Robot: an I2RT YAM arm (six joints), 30 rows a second.
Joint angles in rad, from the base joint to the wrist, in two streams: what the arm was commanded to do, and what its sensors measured. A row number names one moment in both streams.
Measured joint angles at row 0:
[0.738 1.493 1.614 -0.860 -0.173 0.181]
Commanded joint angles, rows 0 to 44:
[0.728 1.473 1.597 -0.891 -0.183 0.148]
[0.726 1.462 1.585 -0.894 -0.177 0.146]
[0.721 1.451 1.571 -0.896 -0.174 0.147]
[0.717 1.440 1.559 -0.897 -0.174 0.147]
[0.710 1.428 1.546 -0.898 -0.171 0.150]
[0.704 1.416 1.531 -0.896 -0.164 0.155]
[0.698 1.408 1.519 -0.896 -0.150 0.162]
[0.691 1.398 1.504 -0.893 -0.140 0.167]
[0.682 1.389 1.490 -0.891 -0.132 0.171]
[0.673 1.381 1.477 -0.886 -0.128 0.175]
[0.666 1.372 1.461 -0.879 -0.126 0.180]
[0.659 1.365 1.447 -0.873 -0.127 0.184]
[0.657 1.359 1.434 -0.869 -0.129 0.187]
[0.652 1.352 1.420 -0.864 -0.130 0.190]
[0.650 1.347 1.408 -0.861 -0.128 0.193]
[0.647 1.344 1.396 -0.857 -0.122 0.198]
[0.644 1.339 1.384 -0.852 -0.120 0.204]
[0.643 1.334 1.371 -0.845 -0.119 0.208]
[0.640 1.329 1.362 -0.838 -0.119 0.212]
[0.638 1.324 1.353 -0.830 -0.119 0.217]
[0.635 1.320 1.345 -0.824 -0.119 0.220]
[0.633 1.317 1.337 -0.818 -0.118 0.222]
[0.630 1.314 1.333 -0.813 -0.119 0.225]
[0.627 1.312 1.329 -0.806 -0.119 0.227]
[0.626 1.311 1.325 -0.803 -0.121 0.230]
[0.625 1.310 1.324 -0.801 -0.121 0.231]
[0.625 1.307 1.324 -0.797 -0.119 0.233]
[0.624 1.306 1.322 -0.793 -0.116 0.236]
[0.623 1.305 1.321 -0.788 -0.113 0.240]
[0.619 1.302 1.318 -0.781 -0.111 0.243]
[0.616 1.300 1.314 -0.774 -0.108 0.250]
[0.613 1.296 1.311 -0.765 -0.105 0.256]
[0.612 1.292 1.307 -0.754 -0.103 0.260]
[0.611 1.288 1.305 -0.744 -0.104 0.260]
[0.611 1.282 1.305 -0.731 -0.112 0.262]
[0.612 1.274 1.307 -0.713 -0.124 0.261]
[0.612 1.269 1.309 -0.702 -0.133 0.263]
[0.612 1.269 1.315 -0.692 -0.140 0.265]
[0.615 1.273 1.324 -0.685 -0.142 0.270]
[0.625 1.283 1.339 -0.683 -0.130 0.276]
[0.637 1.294 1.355 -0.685 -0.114 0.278]
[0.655 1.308 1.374 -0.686 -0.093 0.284]
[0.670 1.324 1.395 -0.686 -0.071 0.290]
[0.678 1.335 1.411 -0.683 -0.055 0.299]
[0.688 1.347 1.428 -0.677 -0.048 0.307]
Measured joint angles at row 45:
[0.672 1.322 1.394 -0.739 -0.105 0.276]
